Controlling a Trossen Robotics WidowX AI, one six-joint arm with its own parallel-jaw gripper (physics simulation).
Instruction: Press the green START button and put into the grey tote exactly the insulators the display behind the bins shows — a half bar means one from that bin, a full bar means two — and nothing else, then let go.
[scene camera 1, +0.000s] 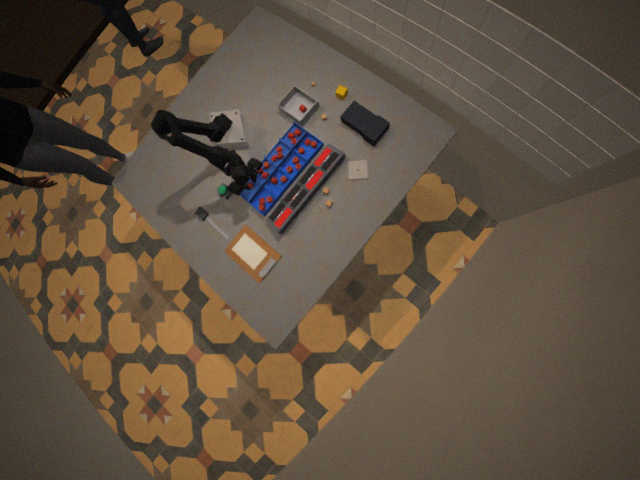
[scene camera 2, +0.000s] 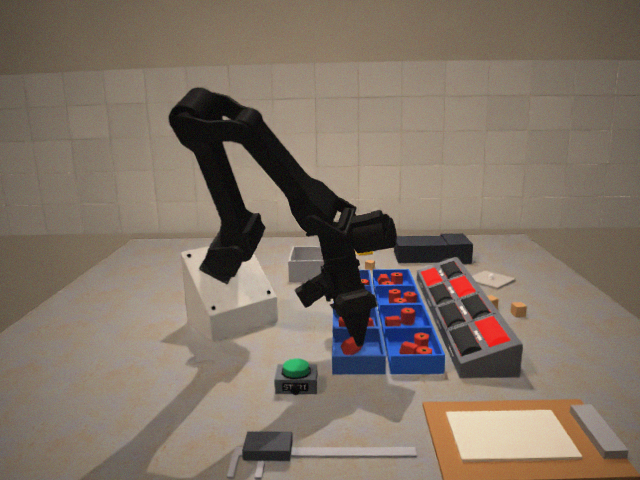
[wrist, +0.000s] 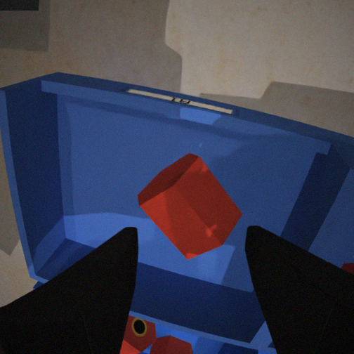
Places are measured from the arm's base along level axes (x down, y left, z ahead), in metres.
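Where they show: gripper, fingertip midpoint: (scene camera 1: 251, 186) (scene camera 2: 357, 343); arm's base, link origin: (scene camera 1: 223, 122) (scene camera 2: 219, 265).
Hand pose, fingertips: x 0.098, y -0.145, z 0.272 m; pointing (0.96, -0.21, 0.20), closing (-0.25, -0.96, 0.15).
Observation:
Things, the pixels of their top centre, and the offset from my fingertips. "*": a spot on its surface instead.
- grey tote, top centre: (scene camera 2: 319, 253) (scene camera 1: 297, 102) dy +0.438, dx -0.032, dz -0.084 m
- START button, top centre: (scene camera 2: 296, 363) (scene camera 1: 222, 189) dy -0.104, dx -0.019, dz -0.100 m
- display, surface spot: (scene camera 2: 491, 364) * dy -0.082, dx -0.002, dz +0.212 m
- caliper-like tool, surface spot: (scene camera 2: 267, 445) (scene camera 1: 199, 215) * dy -0.275, dx +0.002, dz -0.123 m
- dark box, top centre: (scene camera 2: 432, 239) (scene camera 1: 364, 119) dy +0.555, dx -0.034, dz +0.225 m
- yellow cube, top centre: (scene camera 1: 341, 90) dy +0.615, dx -0.020, dz +0.039 m
- pale plate, surface spot: (scene camera 2: 494, 279) (scene camera 1: 357, 171) * dy +0.359, dx +0.015, dz +0.345 m
The grey tote (scene camera 1: 283, 110) (scene camera 2: 298, 272) stands at the back with one red insulator (scene camera 1: 302, 108) inside. The START button (scene camera 1: 222, 189) (scene camera 2: 295, 367) has a green cap. The blue bins (scene camera 1: 262, 211) (scene camera 2: 358, 363) stand in two columns with red insulators. The display (scene camera 1: 280, 230) (scene camera 2: 491, 364) shows three red fields and several dark ones; exact bar lengths are unclear. My gripper (scene camera 2: 360, 342) (wrist: 192, 237) is part open and empty, pointing down at the near left bin. One insulator (scene camera 2: 350, 345) (wrist: 190, 202) lies on its side there, ahead of the fingertips and between their lines.
A clipboard (scene camera 1: 275, 253) (scene camera 2: 434, 439) and a caliper-like tool (scene camera 1: 201, 213) (scene camera 2: 267, 445) lie at the near side. A dark box (scene camera 1: 364, 122) (scene camera 2: 431, 249), a yellow cube (scene camera 1: 341, 91), a pale plate (scene camera 1: 357, 169) (scene camera 2: 494, 279) and small orange cubes (scene camera 1: 328, 203) (scene camera 2: 518, 309) lie beyond the bins.

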